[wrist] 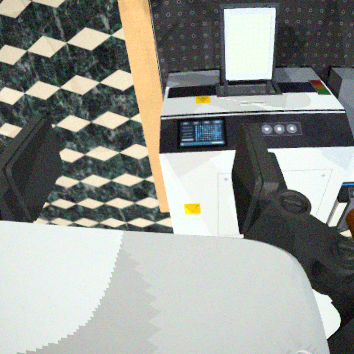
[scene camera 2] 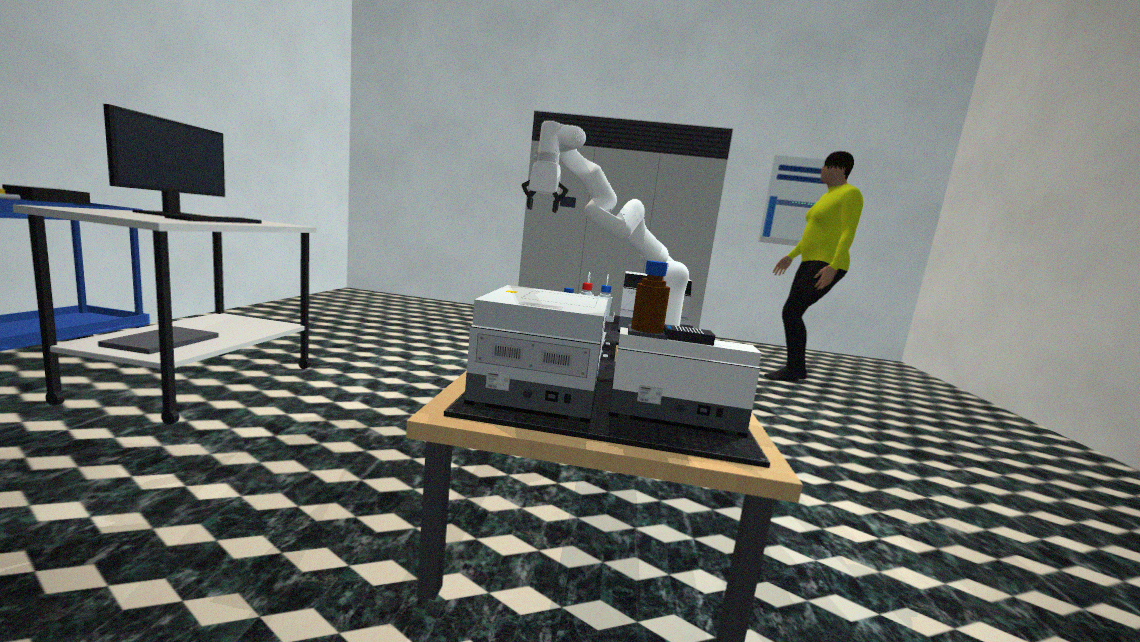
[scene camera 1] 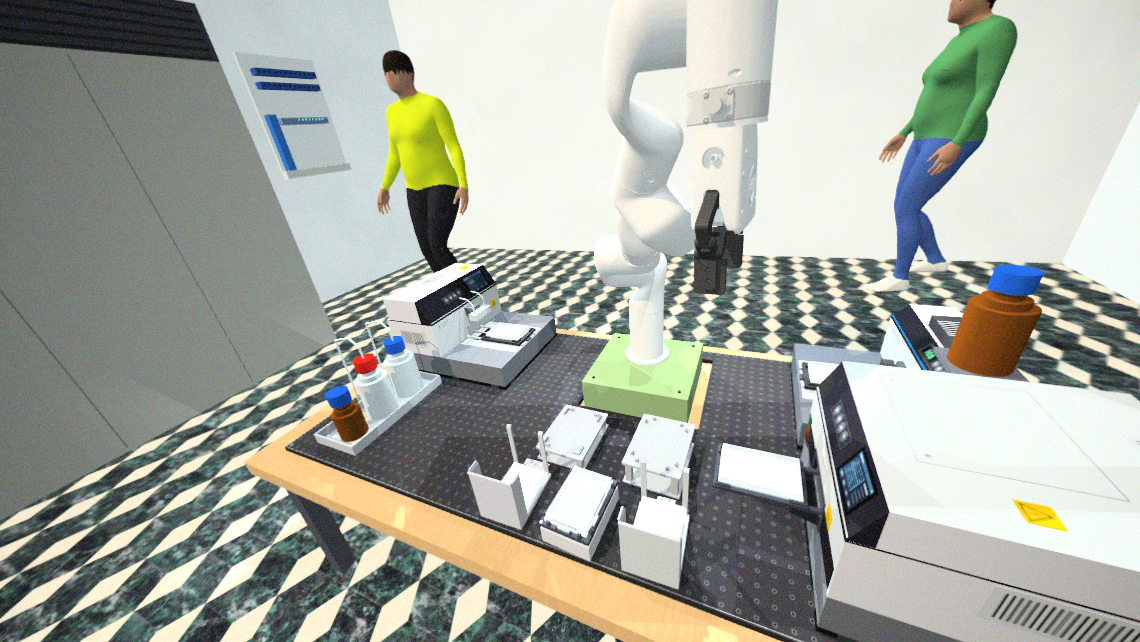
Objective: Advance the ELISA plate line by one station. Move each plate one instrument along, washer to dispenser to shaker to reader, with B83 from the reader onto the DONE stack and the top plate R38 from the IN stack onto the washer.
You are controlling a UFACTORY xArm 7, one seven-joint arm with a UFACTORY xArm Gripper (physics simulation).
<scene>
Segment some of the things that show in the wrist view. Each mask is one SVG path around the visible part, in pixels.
A white plate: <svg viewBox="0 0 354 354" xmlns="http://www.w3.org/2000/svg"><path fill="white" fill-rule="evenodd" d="M275 7L224 9L225 79L271 78Z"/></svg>
</scene>
